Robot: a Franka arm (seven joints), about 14 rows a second.
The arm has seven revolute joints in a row. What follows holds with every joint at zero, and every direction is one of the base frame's.
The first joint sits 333 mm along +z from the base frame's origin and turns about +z.
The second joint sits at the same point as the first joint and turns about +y.
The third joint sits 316 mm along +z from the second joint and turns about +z.
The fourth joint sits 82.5 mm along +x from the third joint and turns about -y.
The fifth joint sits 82.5 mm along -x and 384 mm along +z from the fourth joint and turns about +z.
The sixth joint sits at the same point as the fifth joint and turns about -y.
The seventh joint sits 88 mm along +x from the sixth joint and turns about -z.
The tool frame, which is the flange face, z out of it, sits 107 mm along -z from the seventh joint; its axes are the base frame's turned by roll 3.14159, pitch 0 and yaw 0 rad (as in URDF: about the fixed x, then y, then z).
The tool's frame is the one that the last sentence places.
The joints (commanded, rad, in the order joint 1, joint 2, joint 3, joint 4, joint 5, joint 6, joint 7), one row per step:
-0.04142 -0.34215 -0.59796 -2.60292 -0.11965 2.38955 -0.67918
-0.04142 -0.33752 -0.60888 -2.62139 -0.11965 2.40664 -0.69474
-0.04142 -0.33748 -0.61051 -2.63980 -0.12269 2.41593 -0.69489
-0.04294 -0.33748 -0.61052 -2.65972 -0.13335 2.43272 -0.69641
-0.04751 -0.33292 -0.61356 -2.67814 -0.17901 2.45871 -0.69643
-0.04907 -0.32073 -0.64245 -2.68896 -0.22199 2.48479 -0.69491
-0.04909 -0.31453 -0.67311 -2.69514 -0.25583 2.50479 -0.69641
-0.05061 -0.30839 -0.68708 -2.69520 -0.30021 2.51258 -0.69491
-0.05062 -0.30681 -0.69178 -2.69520 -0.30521 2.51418 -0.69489
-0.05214 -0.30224 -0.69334 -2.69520 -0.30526 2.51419 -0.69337
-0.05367 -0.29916 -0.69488 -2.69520 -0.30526 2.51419 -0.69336
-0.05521 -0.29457 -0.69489 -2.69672 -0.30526 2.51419 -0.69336
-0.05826 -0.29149 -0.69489 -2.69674 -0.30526 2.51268 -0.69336
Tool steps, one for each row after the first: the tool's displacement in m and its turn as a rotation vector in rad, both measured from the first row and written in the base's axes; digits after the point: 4 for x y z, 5 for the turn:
-0.0048 -0.0001 -0.0087 0.00376 0.00391 0.00687
-0.0082 0.0034 -0.0156 0.00814 0.01158 0.01010
-0.0115 0.0068 -0.0222 0.00403 0.01621 0.01962
-0.0151 0.0076 -0.0291 -0.02588 0.02640 0.04607
-0.0224 -0.0001 -0.0372 -0.04812 0.03671 0.04764
-0.0294 -0.0084 -0.0420 -0.06415 0.04003 0.04556
-0.0325 -0.0130 -0.0443 -0.08897 0.05246 0.06260
-0.0335 -0.0144 -0.0450 -0.09102 0.05417 0.06190
-0.0344 -0.0153 -0.0466 -0.08999 0.05883 0.05765
-0.0353 -0.0162 -0.0477 -0.08920 0.06199 0.05479
-0.0361 -0.0163 -0.0498 -0.08776 0.06771 0.05382
-0.0371 -0.0171 -0.0509 -0.08663 0.07223 0.05100

